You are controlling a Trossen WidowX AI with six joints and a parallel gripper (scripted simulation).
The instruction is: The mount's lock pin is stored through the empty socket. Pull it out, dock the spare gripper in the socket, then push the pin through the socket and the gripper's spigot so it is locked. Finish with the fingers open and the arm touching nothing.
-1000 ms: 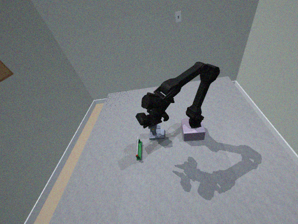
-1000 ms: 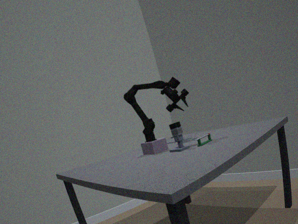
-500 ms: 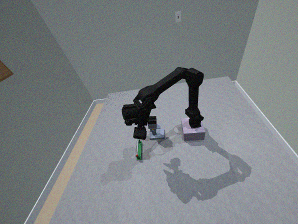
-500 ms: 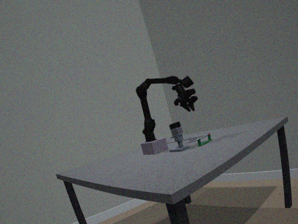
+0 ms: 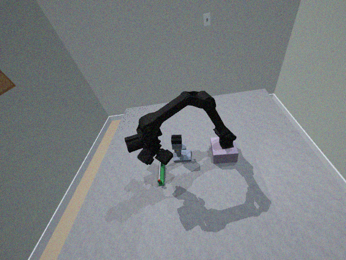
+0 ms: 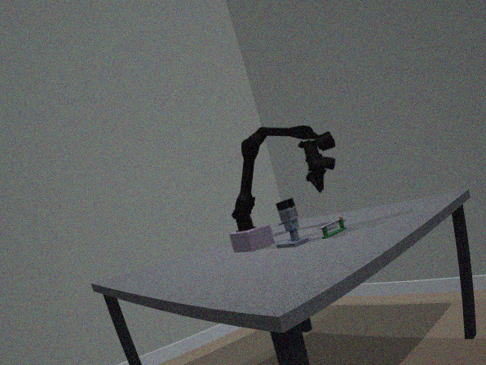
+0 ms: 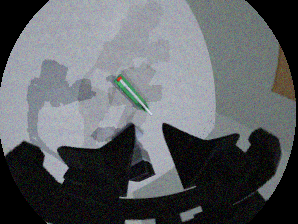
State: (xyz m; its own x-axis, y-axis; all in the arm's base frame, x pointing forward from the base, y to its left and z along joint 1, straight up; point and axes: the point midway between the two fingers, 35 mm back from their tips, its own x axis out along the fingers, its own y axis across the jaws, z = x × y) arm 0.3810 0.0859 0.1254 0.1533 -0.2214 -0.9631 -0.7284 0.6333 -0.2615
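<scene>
Right now the green cradle is 16 cm below my gripper tip and 2 cm ahead of it. The rest, counted from my gripper tip: socket (13 cm below, 11 cm behind, 10 cm to the right); then spare gripper (11 cm to the right, 11 cm behind, 5 cm below).
</scene>
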